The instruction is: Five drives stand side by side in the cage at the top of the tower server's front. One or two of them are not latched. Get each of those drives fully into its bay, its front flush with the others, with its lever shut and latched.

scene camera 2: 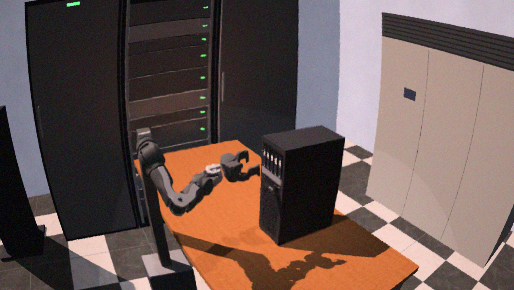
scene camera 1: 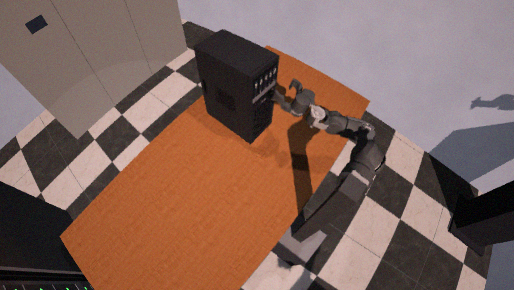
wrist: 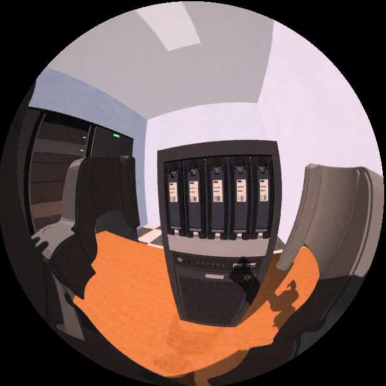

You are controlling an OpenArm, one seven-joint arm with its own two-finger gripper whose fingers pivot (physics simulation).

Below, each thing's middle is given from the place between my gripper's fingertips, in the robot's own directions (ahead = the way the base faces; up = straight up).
Scene:
Right now my hand is 80 mm short of the dark lever [wrist: 217, 180] and 10 mm above it. Also, from my hand: black tower server [scene camera 2: 312, 161]: 240 mm ahead, 170 mm below.

